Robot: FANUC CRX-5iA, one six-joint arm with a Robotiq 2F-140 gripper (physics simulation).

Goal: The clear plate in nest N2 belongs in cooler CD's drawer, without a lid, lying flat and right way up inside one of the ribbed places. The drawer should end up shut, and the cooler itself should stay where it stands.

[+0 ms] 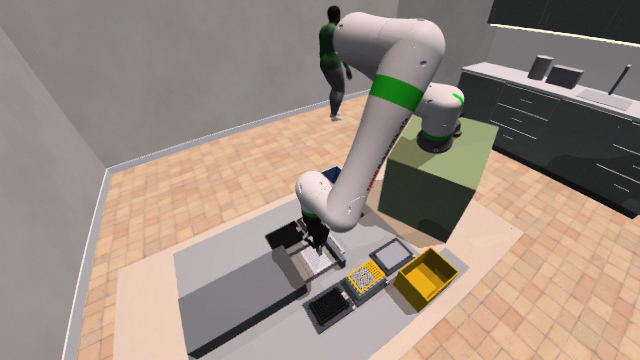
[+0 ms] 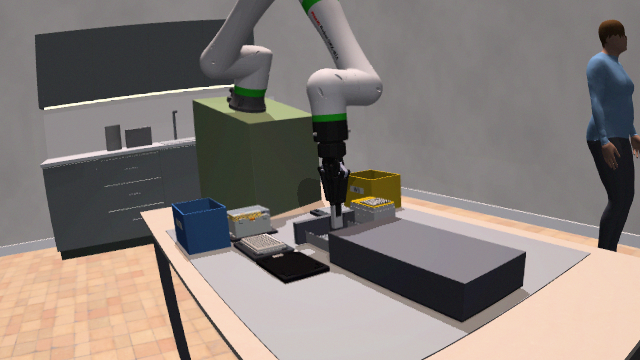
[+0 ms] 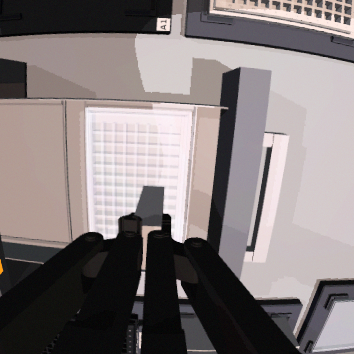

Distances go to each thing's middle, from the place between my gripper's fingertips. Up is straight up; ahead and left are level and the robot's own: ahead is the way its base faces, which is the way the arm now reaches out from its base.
I see my gripper 3 cm above the clear plate (image 3: 125, 148) and 2 cm short of it. The rest, counted from my hand: drawer (image 2: 305, 231): 5 cm ahead, 1 cm below; then nest N2 (image 2: 303, 266): 18 cm to the right, 9 cm ahead, 4 cm below; then black plate (image 1: 326, 307): 20 cm to the left, 7 cm ahead, 3 cm below.
